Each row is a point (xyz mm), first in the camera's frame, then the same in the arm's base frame.
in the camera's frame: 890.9 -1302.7 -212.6
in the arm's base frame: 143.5 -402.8 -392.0
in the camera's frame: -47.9 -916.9 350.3
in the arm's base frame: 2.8 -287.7 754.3
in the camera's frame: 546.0 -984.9 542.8
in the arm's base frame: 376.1 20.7 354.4
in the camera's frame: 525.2 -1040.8 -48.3
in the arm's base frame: -19.6 -297.2 45.7
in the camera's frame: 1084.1 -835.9 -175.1
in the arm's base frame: -54.8 60.3 -445.6
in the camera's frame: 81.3 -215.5 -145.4
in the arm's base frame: -743.0 85.8 512.1
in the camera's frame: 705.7 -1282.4 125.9
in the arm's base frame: 313.1 -320.6 -54.7
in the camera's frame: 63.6 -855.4 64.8
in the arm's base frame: -203.3 -317.5 521.2
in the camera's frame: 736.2 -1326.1 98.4
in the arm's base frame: 330.3 -352.3 -102.6
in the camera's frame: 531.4 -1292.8 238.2
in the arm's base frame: 343.2 -358.4 147.2
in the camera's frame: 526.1 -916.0 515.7
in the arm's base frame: 307.7 52.1 369.0
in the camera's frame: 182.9 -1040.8 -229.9
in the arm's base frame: -261.1 -536.7 231.3
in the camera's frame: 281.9 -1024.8 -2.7
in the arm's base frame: -76.0 -376.7 273.8
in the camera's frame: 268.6 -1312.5 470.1
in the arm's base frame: 435.9 -390.5 484.2
